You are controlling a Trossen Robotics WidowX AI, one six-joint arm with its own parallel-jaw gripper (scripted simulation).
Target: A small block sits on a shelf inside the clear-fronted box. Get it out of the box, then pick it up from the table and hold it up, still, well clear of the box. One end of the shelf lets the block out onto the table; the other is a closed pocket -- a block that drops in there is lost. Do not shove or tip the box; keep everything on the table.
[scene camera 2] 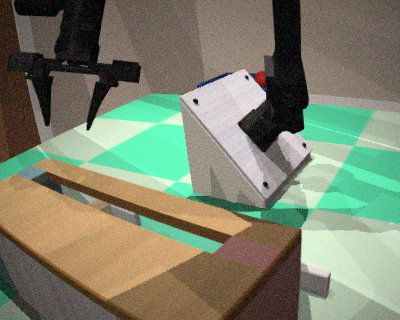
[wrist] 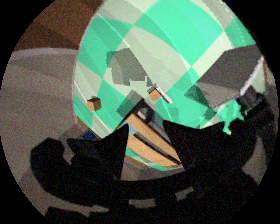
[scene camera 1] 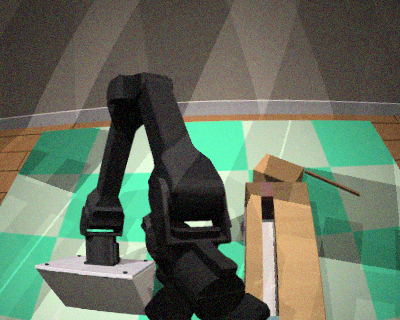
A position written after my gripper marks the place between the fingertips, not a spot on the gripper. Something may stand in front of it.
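Note:
There is a wooden box (scene camera 2: 120, 244) here, and the wrist view shows me the box (wrist: 147, 137) too. As for my gripper (scene camera 2: 67, 128), I can see it in both of those views, since the wrist view has the gripper at (wrist: 145, 124).

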